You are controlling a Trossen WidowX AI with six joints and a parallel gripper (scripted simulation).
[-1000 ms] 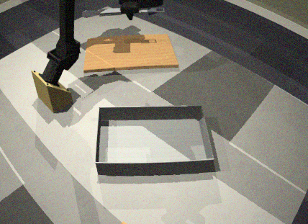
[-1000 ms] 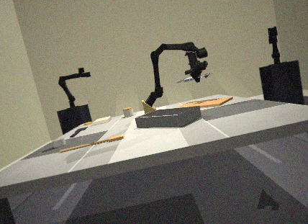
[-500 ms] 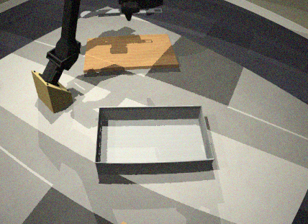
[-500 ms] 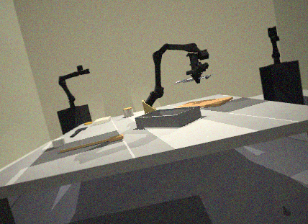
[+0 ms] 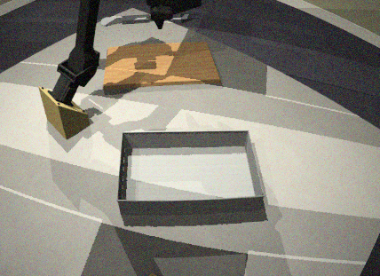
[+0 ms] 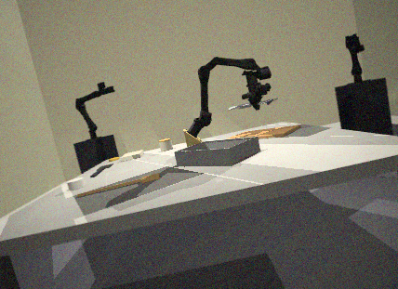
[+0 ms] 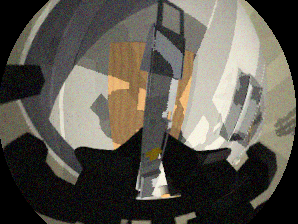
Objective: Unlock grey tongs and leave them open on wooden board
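Right now the wooden board is 13 cm below my gripper tip. The rest, counted from my gripper tip: cup: 20 cm behind, 59 cm to the right, 11 cm below; then grey roasting tin: 40 cm ahead, 26 cm to the right, 11 cm below; then yellow lock: 4 cm above.
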